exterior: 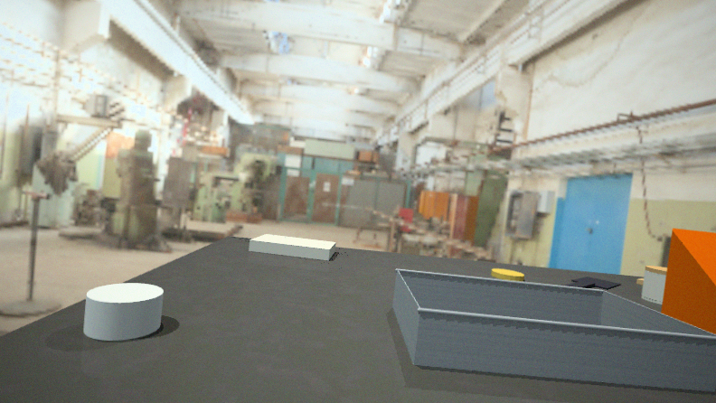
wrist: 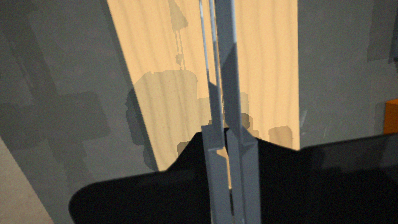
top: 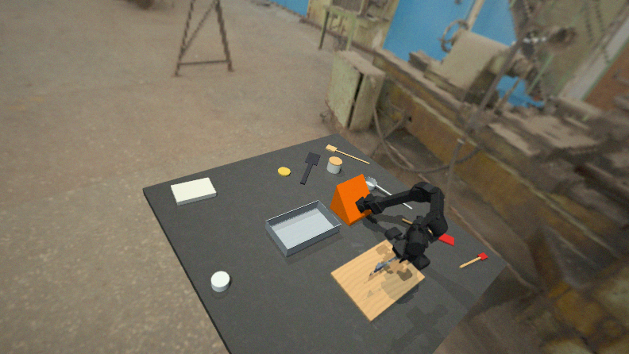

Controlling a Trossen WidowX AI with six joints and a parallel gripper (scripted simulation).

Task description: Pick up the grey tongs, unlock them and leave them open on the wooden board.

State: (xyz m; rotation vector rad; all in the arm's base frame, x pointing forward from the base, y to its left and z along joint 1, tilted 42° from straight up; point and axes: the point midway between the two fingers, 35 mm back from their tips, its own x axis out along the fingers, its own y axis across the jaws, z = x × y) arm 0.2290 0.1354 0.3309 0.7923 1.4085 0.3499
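The wooden board is 30 mm to the right of my gripper tip and 150 mm below it. Also, from my gripper tip: grey roasting tin: 70 mm ahead, 430 mm to the right, 130 mm below; red-headed tool: 470 mm behind, 260 mm to the left, 150 mm below; white puck: 510 mm ahead, 440 mm to the right, 140 mm below.
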